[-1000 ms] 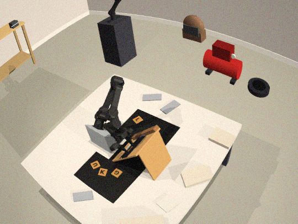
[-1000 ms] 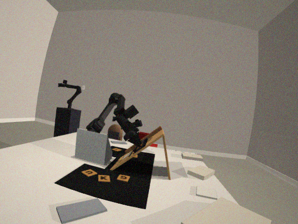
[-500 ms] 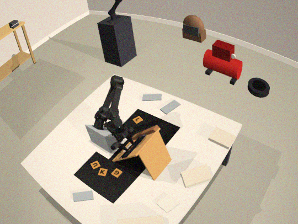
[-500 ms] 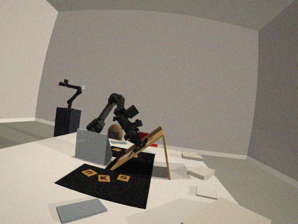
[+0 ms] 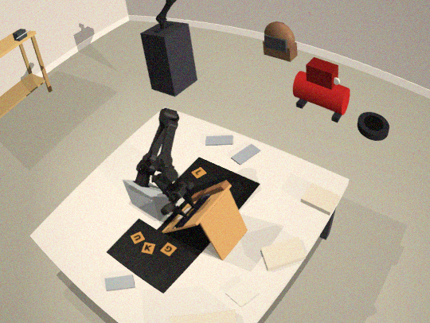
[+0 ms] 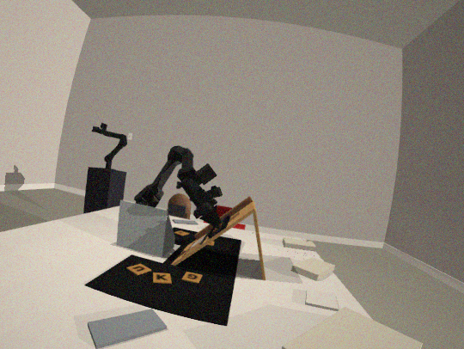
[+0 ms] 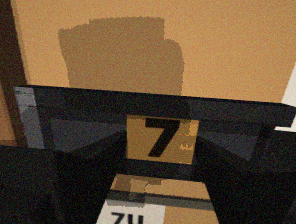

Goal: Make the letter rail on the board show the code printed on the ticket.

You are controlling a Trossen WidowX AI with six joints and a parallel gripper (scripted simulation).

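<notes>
Right now my gripper tip is 7 cm past the white ticket, 2 cm to the right of it and 8 cm above it. Round my gripper tip: black mat 14 cm behind, 2 cm to the left, 15 cm below; then 7 tile right at my gripper tip; then g tile 4 cm behind, 15 cm to the right, 15 cm below.
</notes>
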